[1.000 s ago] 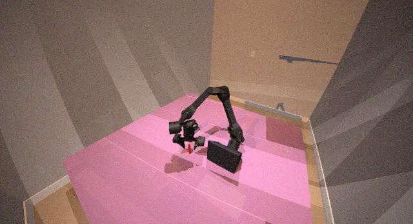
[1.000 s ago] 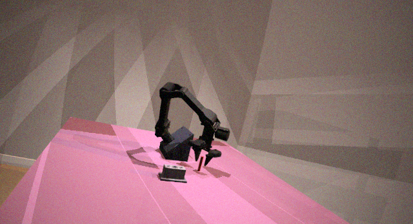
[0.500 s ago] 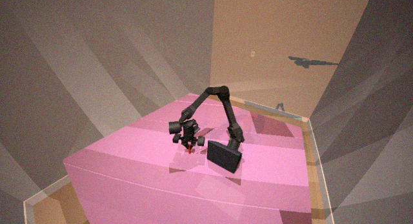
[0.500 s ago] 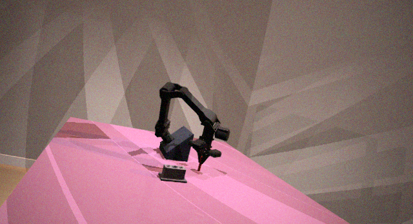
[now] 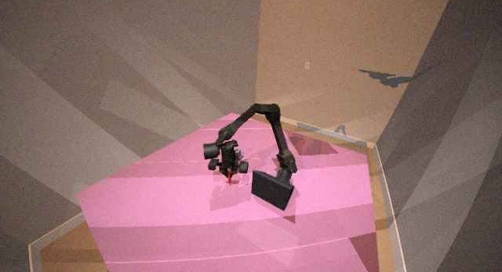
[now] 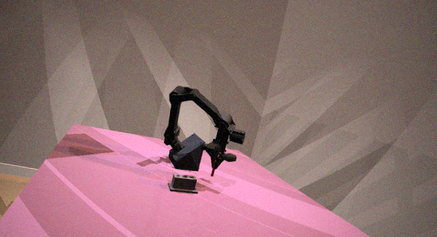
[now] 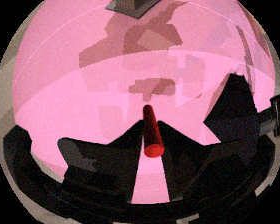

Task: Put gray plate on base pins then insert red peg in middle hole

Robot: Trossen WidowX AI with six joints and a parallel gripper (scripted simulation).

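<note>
Now: the thick gray plate 190 mm to the right of my gripper tip, 100 mm ahead of it and 20 mm below it. The rest, counted from my gripper tip: flat gray base: 190 mm to the right, 100 mm ahead, 60 mm below; then red peg: right at my gripper tip.
</note>
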